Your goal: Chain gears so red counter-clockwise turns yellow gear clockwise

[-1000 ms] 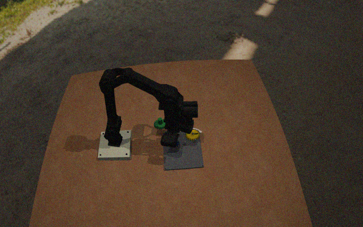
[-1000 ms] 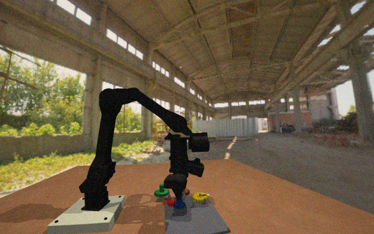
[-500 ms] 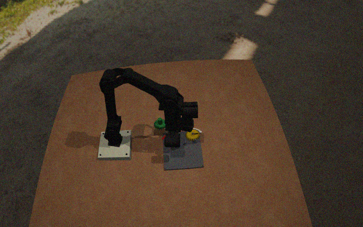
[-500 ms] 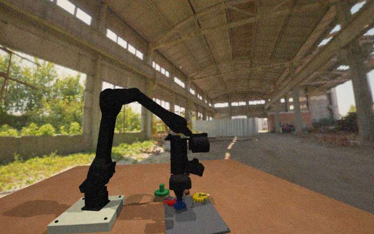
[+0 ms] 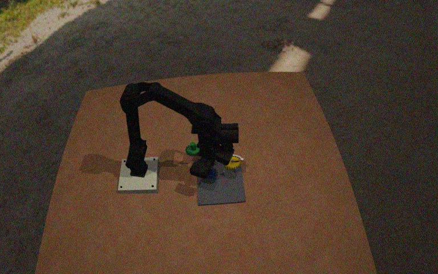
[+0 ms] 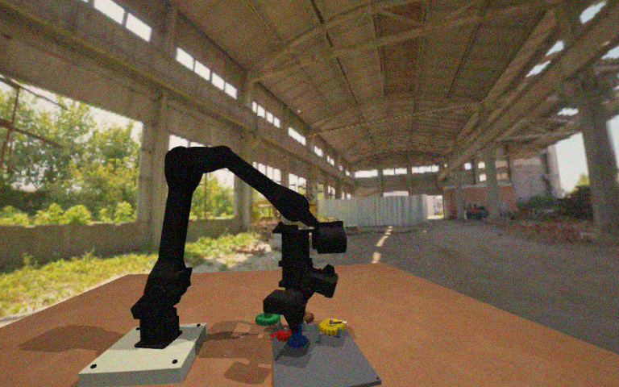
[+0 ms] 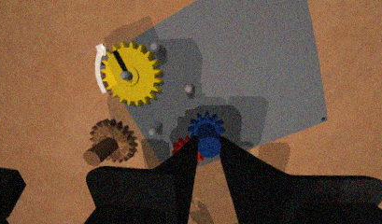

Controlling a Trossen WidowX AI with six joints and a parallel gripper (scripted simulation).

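Right now the blue gear is 1 cm below my gripper tip. The rest, counted from my gripper tip: red gear: 3 cm to the left, 3 cm behind, 2 cm below; yellow gear: 8 cm ahead, 6 cm to the left, 2 cm below; red arrow: 5 cm behind, 4 cm to the left, 3 cm below.
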